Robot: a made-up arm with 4 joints.
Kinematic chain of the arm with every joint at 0, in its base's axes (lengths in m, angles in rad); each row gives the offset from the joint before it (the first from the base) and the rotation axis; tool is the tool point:
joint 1: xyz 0 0 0.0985 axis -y
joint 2: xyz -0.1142 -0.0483 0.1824 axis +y
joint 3: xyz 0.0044 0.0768 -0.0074 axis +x
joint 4: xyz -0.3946 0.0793 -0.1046 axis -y
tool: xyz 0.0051 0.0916 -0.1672
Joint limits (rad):
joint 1: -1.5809..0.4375
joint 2: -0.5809..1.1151
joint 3: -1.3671..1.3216
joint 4: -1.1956..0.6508
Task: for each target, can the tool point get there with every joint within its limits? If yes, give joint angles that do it. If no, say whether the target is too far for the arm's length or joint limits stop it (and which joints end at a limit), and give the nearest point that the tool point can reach.
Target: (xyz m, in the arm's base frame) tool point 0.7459 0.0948 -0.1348
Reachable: no: joint limits stop it (at a limit: joint 1, joint 2, joint 3, joint 4) | nearest point 0.7244 0.2360 0.3405 | short by 0.496 m
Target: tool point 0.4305 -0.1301 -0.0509
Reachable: no: joint limits stop it (at a limit: joint 1, joint 2, joint 3, joint 4) | nearest point 0.4838 0.2979 0.2430 | short by 0.522 m
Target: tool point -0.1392 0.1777 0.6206
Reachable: yes | joints -1.2051 0.4097 -0.0804 0.2862
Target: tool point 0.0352 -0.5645 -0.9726
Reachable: no: too far | nearest point -0.2286 -0.1472 -0.3281 | short by 0.812 m
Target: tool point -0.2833 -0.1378 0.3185
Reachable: yes | joints -1.2715 -0.4505 -1.1421 0.3330
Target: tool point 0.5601 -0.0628 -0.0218
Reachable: no: joint limits stop it (at a limit: joint 1, joint 2, joint 3, joint 4) | nearest point 0.4838 0.2979 0.2430 | short by 0.454 m
